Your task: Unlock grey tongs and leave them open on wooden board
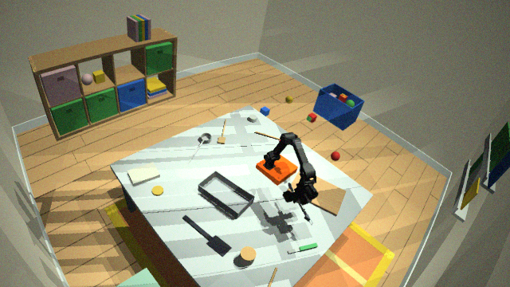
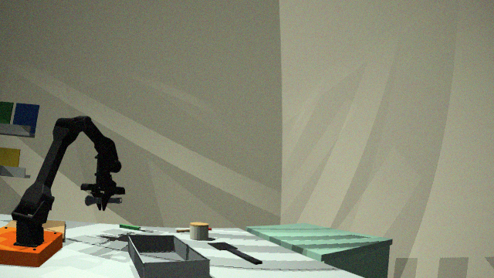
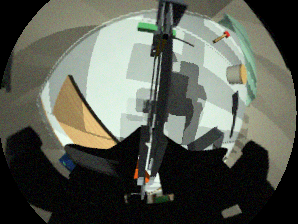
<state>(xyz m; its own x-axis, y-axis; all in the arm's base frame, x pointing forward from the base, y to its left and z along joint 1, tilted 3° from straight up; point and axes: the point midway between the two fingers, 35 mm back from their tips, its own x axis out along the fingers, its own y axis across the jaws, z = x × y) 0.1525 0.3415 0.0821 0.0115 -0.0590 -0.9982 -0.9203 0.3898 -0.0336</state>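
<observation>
Right now the wooden board is 280 mm behind my gripper tip, 10 mm to the left of it and 100 mm below it. From my gripper tip the other things lie so: pale block (550 mm ahead, 760 mm to the right, 100 mm below); black spatula (490 mm ahead, 180 mm to the right, 100 mm below); roasting tin (230 mm ahead, 330 mm to the right, 80 mm below).
</observation>
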